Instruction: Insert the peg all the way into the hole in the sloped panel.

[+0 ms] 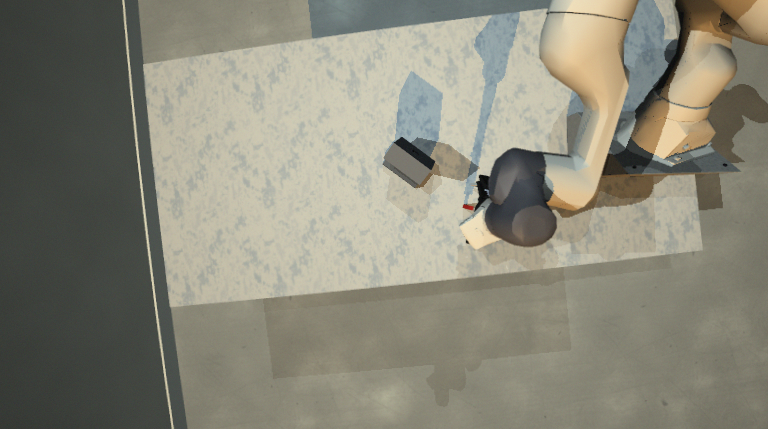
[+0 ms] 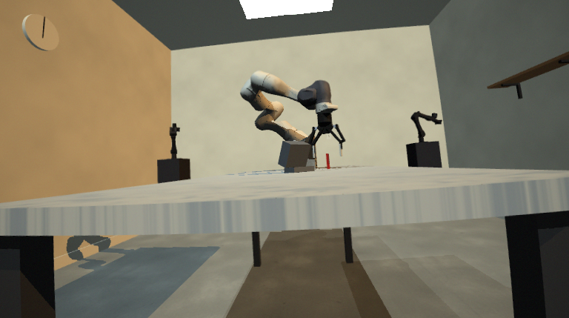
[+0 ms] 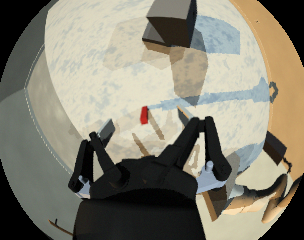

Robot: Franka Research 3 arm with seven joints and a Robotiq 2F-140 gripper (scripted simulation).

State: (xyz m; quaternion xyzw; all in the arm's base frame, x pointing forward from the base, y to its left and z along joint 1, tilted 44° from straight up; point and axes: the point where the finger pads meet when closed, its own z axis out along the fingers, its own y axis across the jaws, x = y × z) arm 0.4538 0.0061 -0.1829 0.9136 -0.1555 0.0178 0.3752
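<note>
Now: the red peg 30 mm below my hand.
</note>
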